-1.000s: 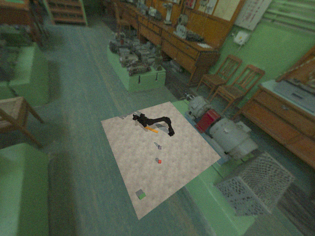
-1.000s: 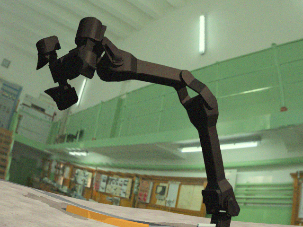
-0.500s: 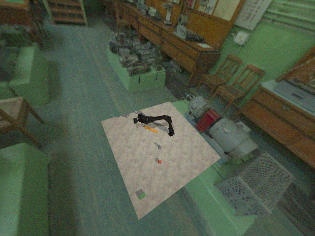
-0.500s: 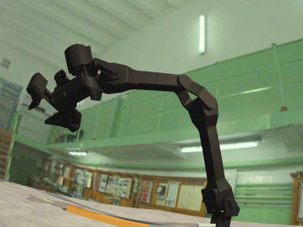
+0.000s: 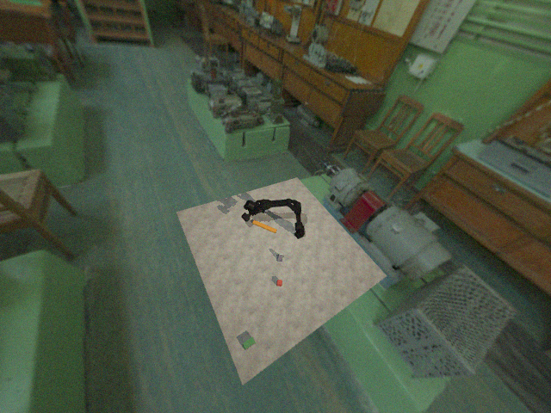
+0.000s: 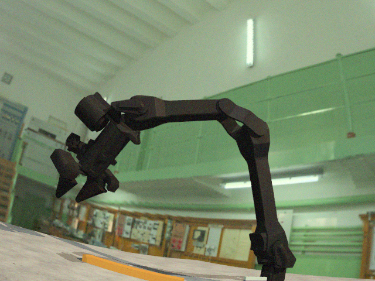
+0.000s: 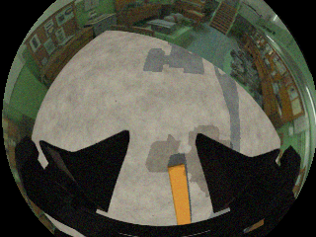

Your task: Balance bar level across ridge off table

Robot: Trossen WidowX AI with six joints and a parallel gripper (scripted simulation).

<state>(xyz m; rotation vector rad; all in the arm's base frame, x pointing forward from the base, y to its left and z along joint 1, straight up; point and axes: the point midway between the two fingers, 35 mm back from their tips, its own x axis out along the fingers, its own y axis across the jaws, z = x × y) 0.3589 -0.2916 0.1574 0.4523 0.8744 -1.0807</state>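
My gripper tip is 13 cm past the orange bar, 11 cm to the right of it and 12 cm above it. The rest, counted from my gripper tip: red ball (2 cm ahead, 60 cm to the left, 11 cm below).
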